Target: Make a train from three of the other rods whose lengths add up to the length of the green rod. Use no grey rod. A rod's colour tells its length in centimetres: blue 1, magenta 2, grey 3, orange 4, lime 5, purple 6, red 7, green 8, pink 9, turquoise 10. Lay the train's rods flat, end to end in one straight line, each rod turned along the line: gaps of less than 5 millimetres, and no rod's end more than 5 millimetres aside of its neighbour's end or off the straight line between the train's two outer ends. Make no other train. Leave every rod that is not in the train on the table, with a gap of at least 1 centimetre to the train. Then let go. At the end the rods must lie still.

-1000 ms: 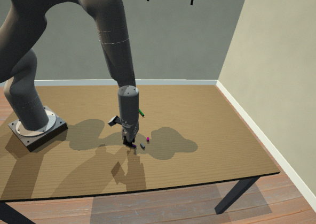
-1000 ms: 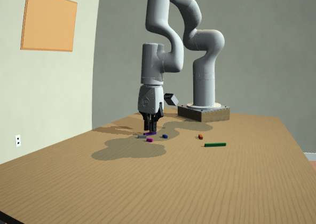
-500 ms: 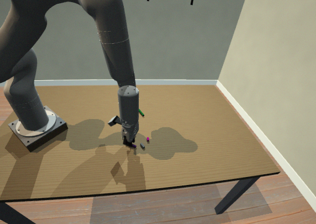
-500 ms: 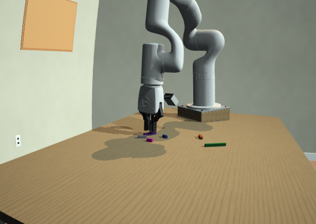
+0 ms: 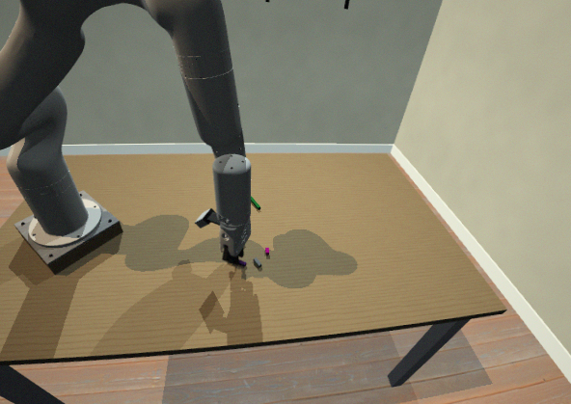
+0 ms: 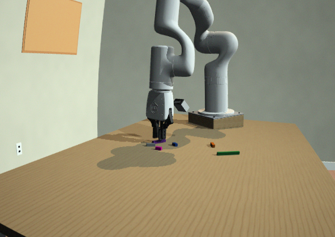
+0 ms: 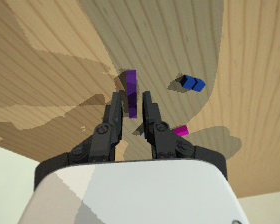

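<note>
The purple rod is 30 mm below my hand. From my hand the other things lie so: grey rod 60 mm ahead, 30 mm below, 10 mm to the right; orange rod 190 mm to the left, 40 mm behind, 30 mm below; magenta rod 90 mm ahead, 40 mm to the left, 30 mm below.
</note>
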